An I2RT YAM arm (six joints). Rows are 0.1 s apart.
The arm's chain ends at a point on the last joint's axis. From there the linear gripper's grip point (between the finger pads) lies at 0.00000 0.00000 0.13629 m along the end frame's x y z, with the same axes.
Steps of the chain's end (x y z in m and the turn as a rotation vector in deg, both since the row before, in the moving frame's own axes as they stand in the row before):
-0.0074, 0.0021, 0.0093, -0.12, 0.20, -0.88
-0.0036, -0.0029, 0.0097, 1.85, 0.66, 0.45
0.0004, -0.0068, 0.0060, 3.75, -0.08, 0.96
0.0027, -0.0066, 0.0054, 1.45, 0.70, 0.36
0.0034, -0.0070, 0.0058, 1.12, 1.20, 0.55
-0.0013, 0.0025, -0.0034, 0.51, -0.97, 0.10
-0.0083, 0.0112, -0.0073, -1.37, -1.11, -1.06
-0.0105, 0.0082, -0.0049, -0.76, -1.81, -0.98
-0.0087, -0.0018, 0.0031, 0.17, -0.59, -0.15
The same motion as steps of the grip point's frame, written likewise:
-0.0069, 0.0024, 0.0093, -0.12, 0.20, -0.88
-0.0020, -0.0073, 0.0096, 1.85, 0.66, 0.45
0.0003, -0.0157, 0.0057, 3.75, -0.08, 0.96
0.0044, -0.0100, 0.0053, 1.45, 0.70, 0.36
0.0063, -0.0097, 0.0057, 1.12, 1.20, 0.55
-0.0036, 0.0013, -0.0034, 0.51, -0.97, 0.10
-0.0109, 0.0145, -0.0074, -1.37, -1.11, -1.06
-0.0148, 0.0100, -0.0050, -0.76, -1.81, -0.98
-0.0101, -0.0022, 0.0031, 0.17, -0.59, -0.15

